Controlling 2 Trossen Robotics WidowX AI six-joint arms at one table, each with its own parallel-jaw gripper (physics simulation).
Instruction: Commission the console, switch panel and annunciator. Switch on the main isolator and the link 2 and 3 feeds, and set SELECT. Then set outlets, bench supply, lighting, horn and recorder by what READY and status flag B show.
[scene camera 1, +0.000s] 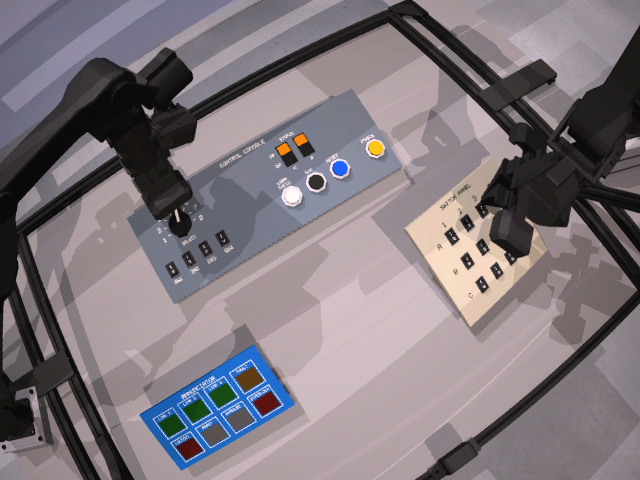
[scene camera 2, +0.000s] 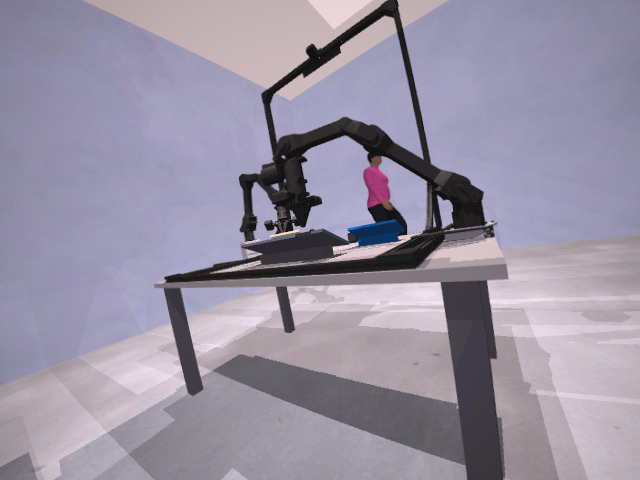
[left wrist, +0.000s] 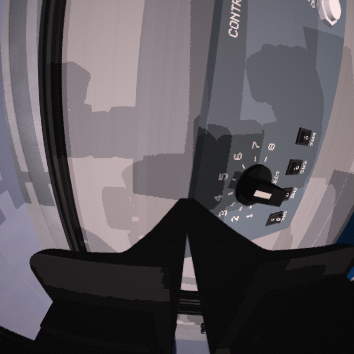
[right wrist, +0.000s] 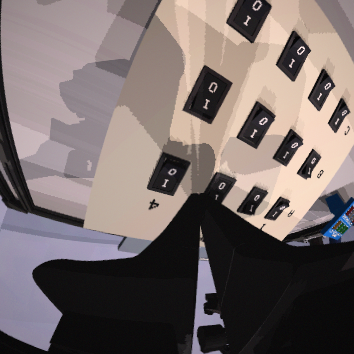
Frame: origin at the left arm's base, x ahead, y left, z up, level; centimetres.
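Seen in the pictures: left gripper, fingertip midpoint: (scene camera 1: 157, 187) (scene camera 2: 303, 227) (left wrist: 185, 204); right gripper, fingertip midpoint: (scene camera 1: 482, 201) (right wrist: 197, 199); left arm's base, origin of the base link: (scene camera 1: 17, 419) (scene camera 2: 470, 226) (right wrist: 314, 238); right arm's base, origin of the base link: (scene camera 2: 250, 241).
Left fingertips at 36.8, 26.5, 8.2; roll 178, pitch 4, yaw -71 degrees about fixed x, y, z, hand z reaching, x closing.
Note:
Offsets run from my left fingertips to a thing's top centre, as dx, dy, dz. "*": to the spot under its first point.
The grey console {+15.1, -3.0, -0.9} (scene camera 1: 336, 116) (scene camera 2: 297, 241) carries the SELECT knob {+1.8, -5.6, -0.9} (scene camera 1: 180, 227) (left wrist: 255, 181); its exact setting is unclear. Switches SW1 {-1.5, -11.0, -5.2} (scene camera 1: 172, 269) to SW4 {+7.2, -8.9, -4.9} (scene camera 1: 222, 238) sit below it. Both status flags, the left one (scene camera 1: 284, 150) and the right one {* +22.8, +1.5, -2.8} (scene camera 1: 300, 140), show orange in their upper halves. The READY tile (scene camera 1: 212, 434) on the blue annunciator {* +7.1, -27.6, -3.1} (scene camera 1: 254, 352) (scene camera 2: 374, 230) looks grey and unlit. My left gripper (left wrist: 185, 204) is shut and empty, above the console near the knob. My right gripper (right wrist: 197, 199) is shut and empty over the beige switch panel (scene camera 1: 471, 312) (right wrist: 117, 192), near A3 {* +43.4, -19.9, -1.5} (right wrist: 220, 186).
White {+18.9, -6.2, -4.3} (scene camera 1: 292, 196), black {+23.0, -5.2, -4.3} (scene camera 1: 315, 181), blue {+27.1, -4.1, -4.3} (scene camera 1: 340, 168) and yellow {+33.5, -2.6, -4.3} (scene camera 1: 375, 148) buttons stand on the console. A black frame (scene camera 1: 310, 50) borders the table. The right arm covers part of the switch panel in scene camera 1. A person in pink (scene camera 2: 377, 186) stands beyond the table.

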